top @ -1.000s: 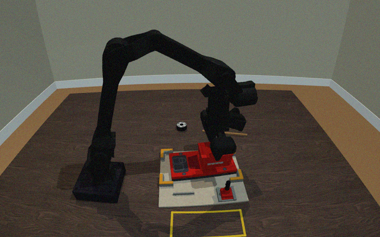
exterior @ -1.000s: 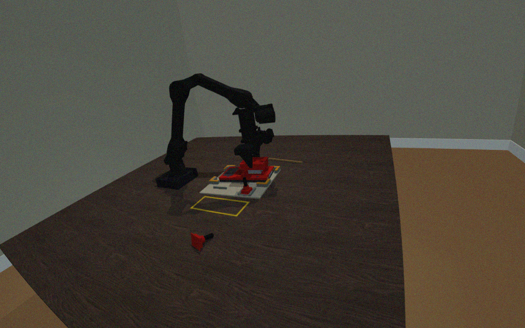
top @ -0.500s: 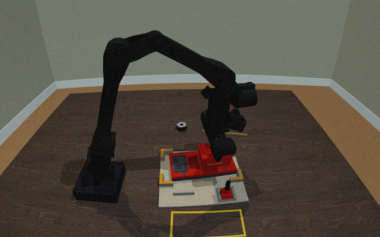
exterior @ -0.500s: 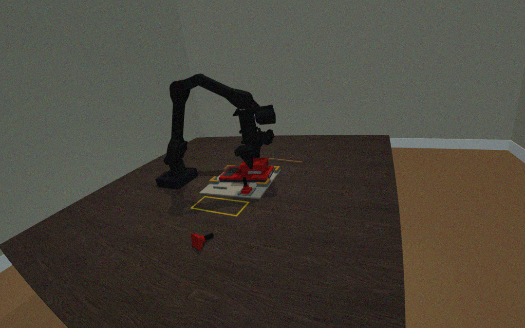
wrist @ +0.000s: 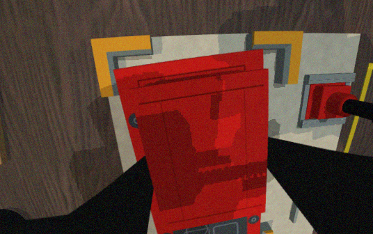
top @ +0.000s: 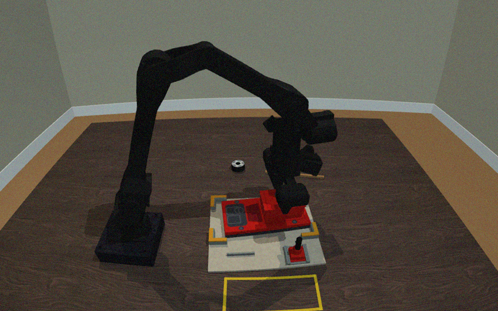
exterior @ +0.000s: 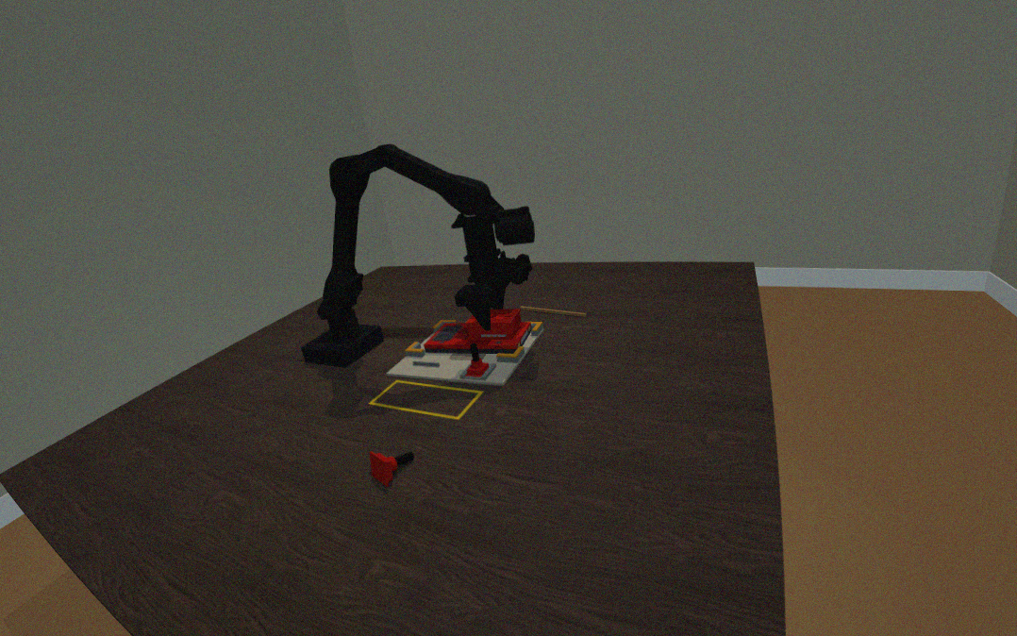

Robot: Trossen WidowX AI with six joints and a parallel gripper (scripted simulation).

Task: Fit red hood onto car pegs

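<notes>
My gripper tip is 20 mm above the grey engine block. Also, from my gripper tip: thin wooden stick: 60 mm ahead, 170 mm to the left, 40 mm below; then pale plate: 40 mm behind, 30 mm to the right, 40 mm below; then red hood: 10 mm above.
</notes>
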